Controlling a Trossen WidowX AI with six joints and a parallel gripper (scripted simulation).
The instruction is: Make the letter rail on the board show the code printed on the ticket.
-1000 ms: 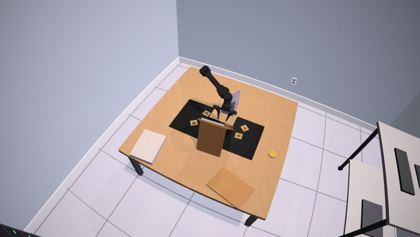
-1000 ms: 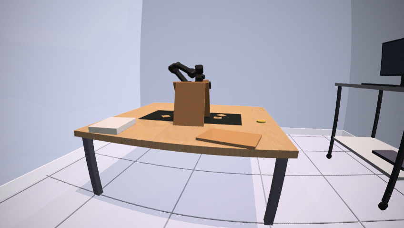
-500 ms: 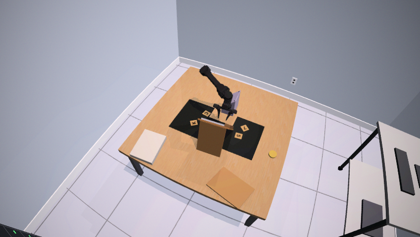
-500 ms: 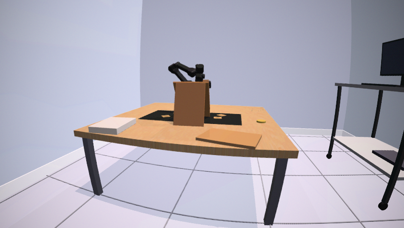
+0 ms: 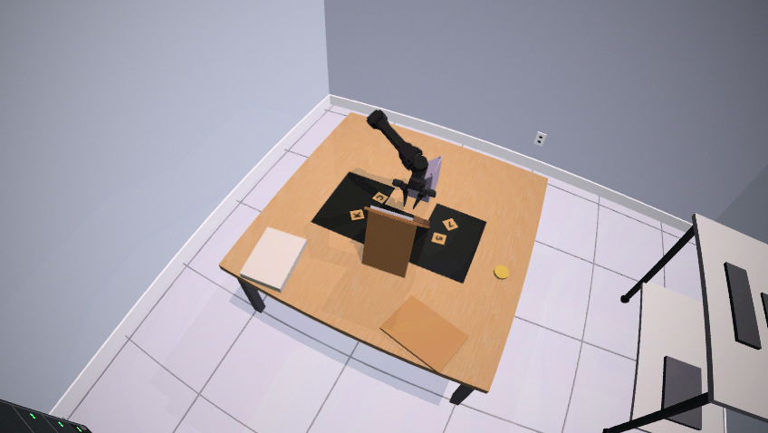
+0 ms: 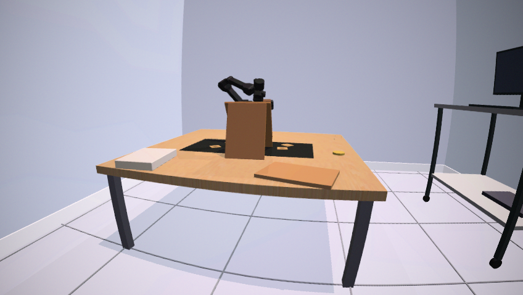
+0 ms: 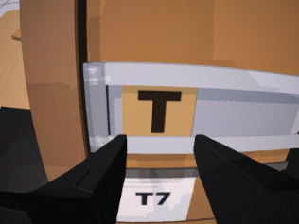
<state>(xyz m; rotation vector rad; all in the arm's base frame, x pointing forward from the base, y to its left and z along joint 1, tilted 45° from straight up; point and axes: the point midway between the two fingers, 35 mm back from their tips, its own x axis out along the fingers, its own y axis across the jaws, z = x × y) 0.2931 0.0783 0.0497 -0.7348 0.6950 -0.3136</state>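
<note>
My gripper tip is now 110 mm above the white ticket and 20 mm past it. The rest, counted from my gripper tip: thin panel: 440 mm ahead, 220 mm to the left, 200 mm below; then white slab: 510 mm to the right, 330 mm ahead, 190 mm below.
</note>
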